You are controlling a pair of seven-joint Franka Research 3 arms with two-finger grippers.
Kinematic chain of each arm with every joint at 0, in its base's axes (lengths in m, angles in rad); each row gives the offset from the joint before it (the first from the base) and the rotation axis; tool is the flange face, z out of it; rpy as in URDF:
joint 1: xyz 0 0 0.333 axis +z
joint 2: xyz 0 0 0 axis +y
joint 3: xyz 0 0 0.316 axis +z
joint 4: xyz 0.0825 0 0 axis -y
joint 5: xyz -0.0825 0 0.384 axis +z
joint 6: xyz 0 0 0 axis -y
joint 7: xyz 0.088 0 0 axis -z
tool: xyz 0 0 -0.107 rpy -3.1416 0 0
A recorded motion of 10 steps. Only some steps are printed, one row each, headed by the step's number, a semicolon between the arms.
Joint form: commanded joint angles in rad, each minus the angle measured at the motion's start. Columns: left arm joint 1, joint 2, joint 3, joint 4, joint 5, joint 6, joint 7; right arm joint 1, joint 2, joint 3, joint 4, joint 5, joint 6, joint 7.
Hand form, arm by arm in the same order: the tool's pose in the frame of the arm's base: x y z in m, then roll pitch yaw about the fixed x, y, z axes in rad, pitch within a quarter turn. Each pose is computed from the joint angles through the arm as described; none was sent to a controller.
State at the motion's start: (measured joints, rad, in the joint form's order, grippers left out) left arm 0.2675 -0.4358 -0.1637 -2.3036 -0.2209 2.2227 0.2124; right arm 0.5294 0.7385 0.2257 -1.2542 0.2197 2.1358 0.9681
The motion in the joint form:
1: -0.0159 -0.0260 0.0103 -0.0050 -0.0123 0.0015 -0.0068; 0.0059 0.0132 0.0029 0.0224 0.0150 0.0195 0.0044
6: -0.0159 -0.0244 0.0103 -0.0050 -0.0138 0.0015 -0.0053; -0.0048 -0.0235 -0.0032 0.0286 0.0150 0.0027 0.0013
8: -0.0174 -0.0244 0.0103 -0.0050 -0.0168 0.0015 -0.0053; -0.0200 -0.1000 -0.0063 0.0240 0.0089 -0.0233 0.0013
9: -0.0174 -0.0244 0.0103 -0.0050 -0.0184 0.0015 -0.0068; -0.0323 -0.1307 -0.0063 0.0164 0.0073 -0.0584 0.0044
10: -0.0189 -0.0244 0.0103 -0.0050 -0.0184 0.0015 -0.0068; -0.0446 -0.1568 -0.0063 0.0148 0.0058 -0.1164 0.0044
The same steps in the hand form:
1: 0.4472 0.0284 0.5581 3.0559 -0.3912 0.0195; 0.5798 0.5009 0.3510 -2.8009 0.2176 -0.3584
6: 0.4476 0.0285 0.5574 3.0546 -0.3899 0.0191; 0.5857 0.4914 0.3795 -2.7815 0.1961 -0.3617
8: 0.4476 0.0277 0.5574 3.0515 -0.3902 0.0196; 0.5865 0.4777 0.4316 -2.7501 0.1566 -0.3622
9: 0.4476 0.0277 0.5574 3.0492 -0.3903 0.0223; 0.5854 0.4681 0.4469 -2.7619 0.1587 -0.3659
10: 0.4477 0.0270 0.5574 3.0492 -0.3903 0.0208; 0.5829 0.4582 0.4593 -2.7900 0.1716 -0.3628

